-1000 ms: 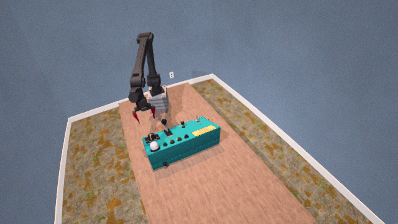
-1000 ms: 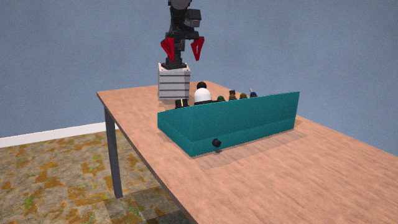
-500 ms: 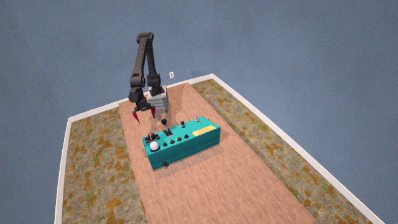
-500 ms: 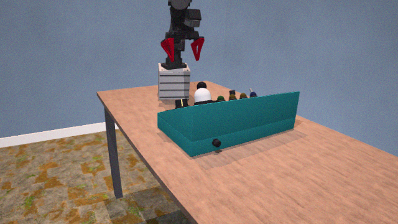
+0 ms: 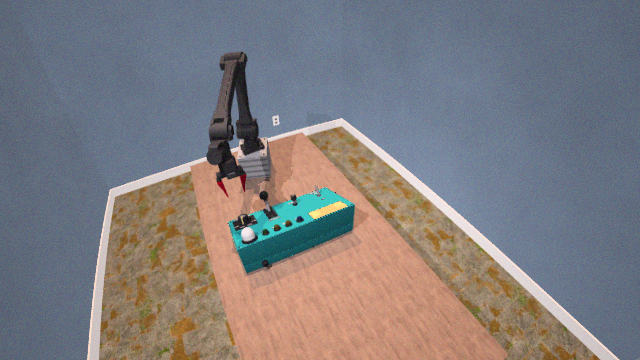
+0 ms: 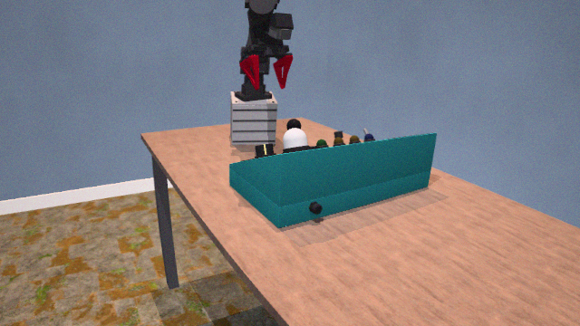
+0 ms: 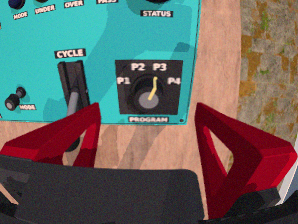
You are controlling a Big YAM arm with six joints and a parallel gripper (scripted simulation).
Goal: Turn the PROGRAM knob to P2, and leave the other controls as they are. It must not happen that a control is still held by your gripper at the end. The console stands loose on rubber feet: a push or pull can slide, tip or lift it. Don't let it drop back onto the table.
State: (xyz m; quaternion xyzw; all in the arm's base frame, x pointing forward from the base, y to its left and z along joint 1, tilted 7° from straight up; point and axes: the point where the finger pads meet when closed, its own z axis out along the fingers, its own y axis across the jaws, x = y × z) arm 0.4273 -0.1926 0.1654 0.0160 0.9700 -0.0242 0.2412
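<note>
Now: hand 150 mm above the black-ball lever, 120 mm to the right of it and 40 mm past it. From my hand the other things lie so: teal console (180 mm to the left, 180 mm below, 20 mm ahead); mode knob (240 mm to the left, 160 mm below, 10 mm behind); toggle (360 mm to the left, 170 mm below).
</note>
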